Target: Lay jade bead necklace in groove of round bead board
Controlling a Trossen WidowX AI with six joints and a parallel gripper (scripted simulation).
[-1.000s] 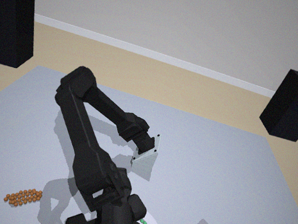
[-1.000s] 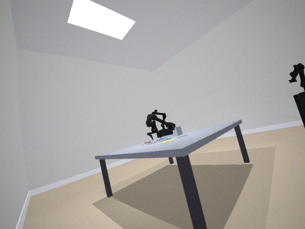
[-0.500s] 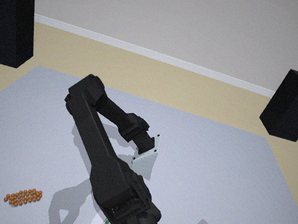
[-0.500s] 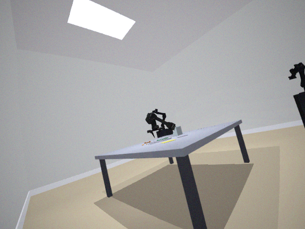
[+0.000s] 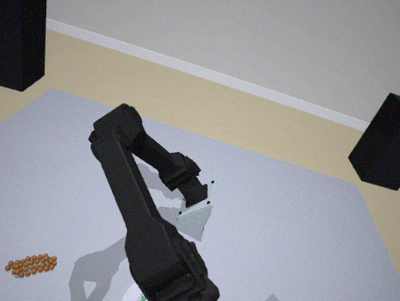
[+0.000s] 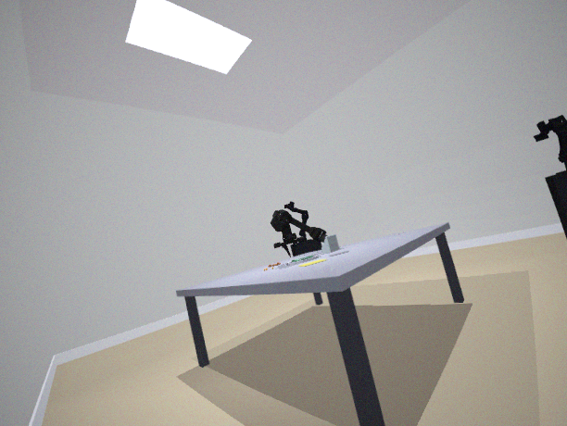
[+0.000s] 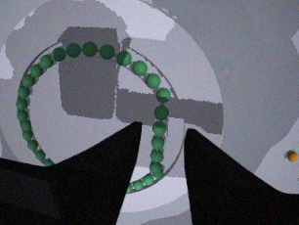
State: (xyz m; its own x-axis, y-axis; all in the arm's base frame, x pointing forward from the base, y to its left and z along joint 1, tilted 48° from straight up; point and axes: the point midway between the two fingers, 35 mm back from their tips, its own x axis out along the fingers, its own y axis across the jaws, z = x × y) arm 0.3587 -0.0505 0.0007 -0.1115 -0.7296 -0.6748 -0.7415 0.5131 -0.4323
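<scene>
Right now my gripper tip is 6 cm past the round bead board, 2 cm to the right of it and 3 cm above it. Also, from my gripper tip: yellow strip (14 cm ahead, 24 cm to the left, 4 cm below); then flat grey square (10 cm behind, 25 cm to the left, 4 cm below).
</scene>
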